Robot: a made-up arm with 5 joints.
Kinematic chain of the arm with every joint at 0, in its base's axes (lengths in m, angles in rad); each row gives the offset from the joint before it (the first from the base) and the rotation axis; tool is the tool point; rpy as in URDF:
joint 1: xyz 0.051 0 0.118 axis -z
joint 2: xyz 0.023 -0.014 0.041 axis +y
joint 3: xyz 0.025 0 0.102 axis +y
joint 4: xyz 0.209 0 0.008 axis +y
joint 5: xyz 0.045 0.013 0 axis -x
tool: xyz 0 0 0 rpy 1.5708 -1.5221 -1.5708
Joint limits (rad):
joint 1: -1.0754..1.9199
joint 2: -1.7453..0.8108
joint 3: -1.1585..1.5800
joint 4: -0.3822..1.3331
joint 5: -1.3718..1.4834
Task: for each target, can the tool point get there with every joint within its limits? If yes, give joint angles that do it. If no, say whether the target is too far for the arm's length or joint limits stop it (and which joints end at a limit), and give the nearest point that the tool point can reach.
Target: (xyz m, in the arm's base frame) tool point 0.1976 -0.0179 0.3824
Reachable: yes | joints 0.1145 -0.8479 0.0649 1.1441 -0.7344
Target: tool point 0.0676 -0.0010 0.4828
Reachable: yes | joints 0.0019 -0.9275 -0.4445 0.4390 1.2459
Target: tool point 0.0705 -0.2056 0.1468
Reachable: yes | joints 1.4712 -0.5634 0.9515 0.7137 0.5743
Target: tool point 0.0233 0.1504 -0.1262
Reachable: no: joint limits stop it (at a limit: joint 1, joint 2) | nearest point 0.1079 0.1033 -0.0430 | short by 0.128 m
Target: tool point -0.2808 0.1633 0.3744
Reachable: no: too far | nearest point -0.2104 0.1287 0.3314 | short by 0.089 m
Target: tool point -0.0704 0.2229 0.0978
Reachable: no: joint limits stop it (at a limit: joint 2, joint 3, joint 4) | nearest point -0.1075 0.2910 0.2009 | short by 0.129 m
